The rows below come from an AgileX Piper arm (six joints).
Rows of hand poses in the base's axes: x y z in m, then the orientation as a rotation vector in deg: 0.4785, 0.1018, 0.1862, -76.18, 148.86, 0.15; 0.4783, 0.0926, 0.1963, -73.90, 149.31, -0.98; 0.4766, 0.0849, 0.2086, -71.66, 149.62, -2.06; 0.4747, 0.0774, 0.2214, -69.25, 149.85, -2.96; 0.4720, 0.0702, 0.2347, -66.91, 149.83, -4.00; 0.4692, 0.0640, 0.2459, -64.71, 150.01, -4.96; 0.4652, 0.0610, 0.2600, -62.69, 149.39, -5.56; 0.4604, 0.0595, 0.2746, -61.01, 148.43, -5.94; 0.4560, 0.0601, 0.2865, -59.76, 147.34, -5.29; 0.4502, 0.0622, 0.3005, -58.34, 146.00, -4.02; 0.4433, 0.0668, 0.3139, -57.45, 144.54, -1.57; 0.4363, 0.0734, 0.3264, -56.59, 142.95, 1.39; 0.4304, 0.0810, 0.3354, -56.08, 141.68, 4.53; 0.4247, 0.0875, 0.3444, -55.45, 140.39, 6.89; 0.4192, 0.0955, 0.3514, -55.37, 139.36, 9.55; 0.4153, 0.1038, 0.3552, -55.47, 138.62, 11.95; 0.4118, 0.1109, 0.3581, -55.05, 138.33, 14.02; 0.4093, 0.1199, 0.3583, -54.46, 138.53, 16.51; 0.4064, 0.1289, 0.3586, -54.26, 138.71, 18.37; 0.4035, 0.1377, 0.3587, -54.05, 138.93, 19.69
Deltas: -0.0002, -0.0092, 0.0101, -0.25, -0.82, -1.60; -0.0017, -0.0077, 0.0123, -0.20, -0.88, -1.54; -0.0019, -0.0075, 0.0128, -0.03, -0.93, -1.62; -0.0027, -0.0072, 0.0133, -0.07, -1.13, -1.53; -0.0028, -0.0062, 0.0112, -0.13, -0.86, -1.51; -0.0040, -0.0030, 0.0141, 0.29, -1.38, -1.14; -0.0048, -0.0015, 0.0146, 0.44, -1.49, -0.81; -0.0044, 0.0006, 0.0119, 1.04, -1.21, -0.39; -0.0058, 0.0021, 0.0140, 1.57, -1.33, -0.35; -0.0069, 0.0046, 0.0134, 2.26, -0.96, 0.18; -0.0070, 0.0066, 0.0125, 2.63, -0.89, 0.32; -0.0059, 0.0076, 0.0090, 2.57, -0.40, 0.51; -0.0057, 0.0065, 0.0090, 2.11, -0.62, 0.30; -0.0055, 0.0080, 0.0070, 2.06, -0.13, 0.67; -0.0039, 0.0083, 0.0038, 1.75, 0.13, 0.69; -0.0035, 0.0071, 0.0029, 1.54, 0.33, 0.18; -0.0025, 0.0090, 0.0002, 1.68, 0.90, 0.06; -0.0029, 0.0090, 0.0003, 1.16, 0.76, 0.21; -0.0029, 0.0088, 0.0001, 0.80, 0.62, 0.09
